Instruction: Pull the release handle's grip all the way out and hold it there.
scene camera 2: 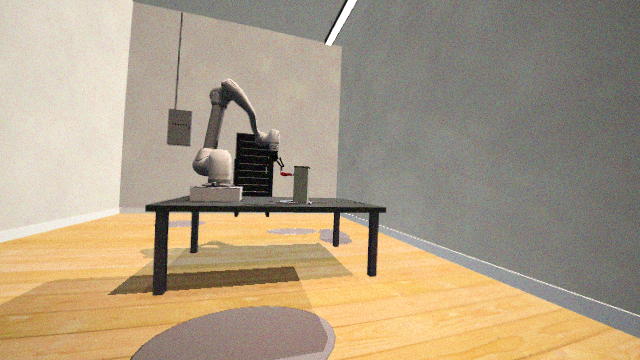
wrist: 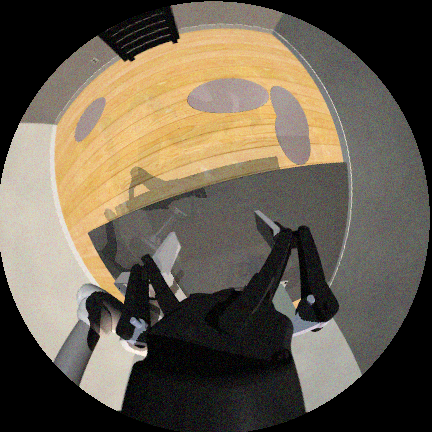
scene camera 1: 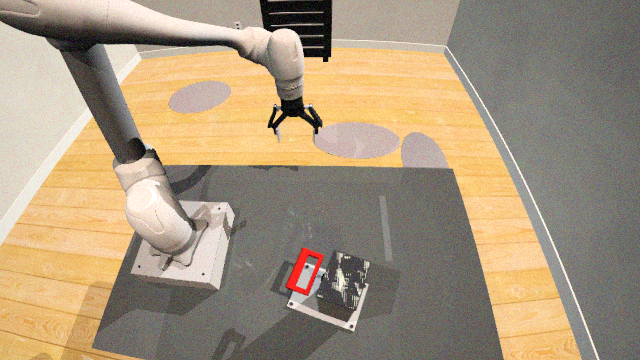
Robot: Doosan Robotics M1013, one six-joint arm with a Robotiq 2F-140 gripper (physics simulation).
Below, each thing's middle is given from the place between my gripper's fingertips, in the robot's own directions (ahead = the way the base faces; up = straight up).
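The pale base plate [scene camera 1: 308, 304] is now a long way to the right of my hand, a good way ahead of it and also a good way below it.
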